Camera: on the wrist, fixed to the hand. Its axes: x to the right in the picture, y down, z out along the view.
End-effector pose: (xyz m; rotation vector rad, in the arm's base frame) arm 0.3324 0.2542 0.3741 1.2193 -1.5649 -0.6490
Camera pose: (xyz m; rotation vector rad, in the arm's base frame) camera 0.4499 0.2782 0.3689 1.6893 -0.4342 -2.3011
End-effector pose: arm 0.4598 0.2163 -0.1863 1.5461 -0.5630 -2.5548
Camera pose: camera 0.5711 0.2321 -0.2286 -0.6213 -1.0100 1.8806
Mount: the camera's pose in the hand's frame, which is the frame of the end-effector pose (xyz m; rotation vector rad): -0.0223 -0.0413 -0.1105 -0.5512 -0.5329 -1.4998
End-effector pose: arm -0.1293 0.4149 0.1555 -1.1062 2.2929 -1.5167
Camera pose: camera -0.1506 0.5008 0.2366 2.5363 -1.0397 0.3450
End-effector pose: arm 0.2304 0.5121 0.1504 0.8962 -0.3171 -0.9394
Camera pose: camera 0.2598 0.5766 0.0535 0.2120 0.2633 -2.5095
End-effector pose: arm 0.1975 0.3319 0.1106 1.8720 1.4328 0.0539
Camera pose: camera 0.1051 0.3757 0.1735 0.0636 1.7907 -0.6444
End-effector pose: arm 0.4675 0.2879 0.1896 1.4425 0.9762 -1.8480
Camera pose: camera 0.4985 0.4031 0.2034 0.3639 -2.1519 2.1324
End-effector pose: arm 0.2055 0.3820 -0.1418 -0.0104 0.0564 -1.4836
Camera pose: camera 0.1576 0.4037 -0.2497 -1.0972 0.0151 -2.8437
